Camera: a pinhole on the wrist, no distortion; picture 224 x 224 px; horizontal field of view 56.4 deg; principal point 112.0 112.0 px. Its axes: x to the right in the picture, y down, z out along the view. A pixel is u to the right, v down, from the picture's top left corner.
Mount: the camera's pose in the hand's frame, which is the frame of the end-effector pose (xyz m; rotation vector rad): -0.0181 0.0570 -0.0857 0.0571 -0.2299 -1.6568
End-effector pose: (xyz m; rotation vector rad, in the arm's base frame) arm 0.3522 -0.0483 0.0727 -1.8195 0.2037 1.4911
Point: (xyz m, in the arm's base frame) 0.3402 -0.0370 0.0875
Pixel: outside the picture
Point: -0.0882 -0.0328 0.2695
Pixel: 104.7 21.0
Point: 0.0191 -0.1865 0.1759
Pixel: outside the picture
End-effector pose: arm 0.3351 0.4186 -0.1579 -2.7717 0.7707 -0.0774
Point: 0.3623 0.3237 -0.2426
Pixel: outside the picture
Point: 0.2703 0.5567 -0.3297
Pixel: 209.9 78.4
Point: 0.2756 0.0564 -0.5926
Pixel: outside the picture
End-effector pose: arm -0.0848 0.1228 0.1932 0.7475 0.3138 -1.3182
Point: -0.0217 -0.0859 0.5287
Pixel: 90.2 141.6
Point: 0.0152 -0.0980 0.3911
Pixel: 75.9 201.9
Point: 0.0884 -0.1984 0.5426
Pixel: 49.7 181.5
